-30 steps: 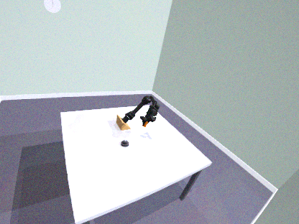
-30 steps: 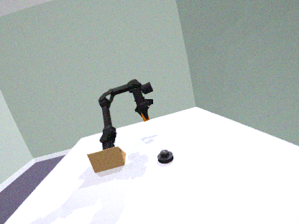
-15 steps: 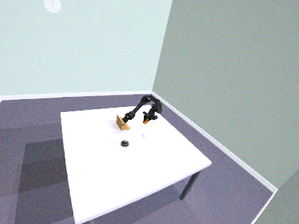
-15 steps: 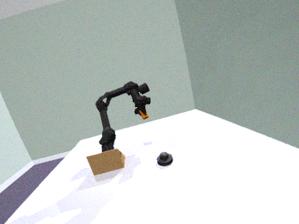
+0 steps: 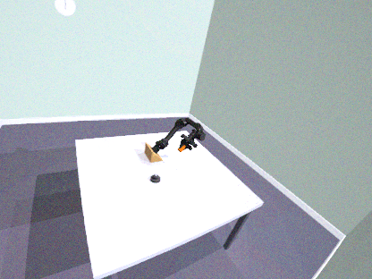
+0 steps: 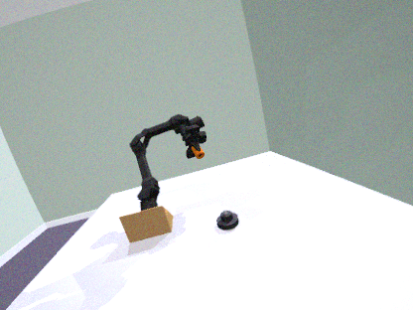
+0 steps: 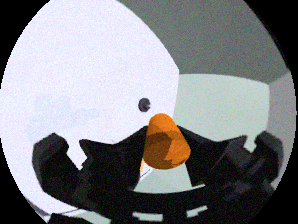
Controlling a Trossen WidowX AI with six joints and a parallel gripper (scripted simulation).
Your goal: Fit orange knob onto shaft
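My gripper tip is now 10 mm past the orange knob, 30 mm to the right of it and 20 mm below it. The rest, counted from my gripper tip: round dark pedestal 20 mm ahead, 200 mm to the right, 210 mm below.
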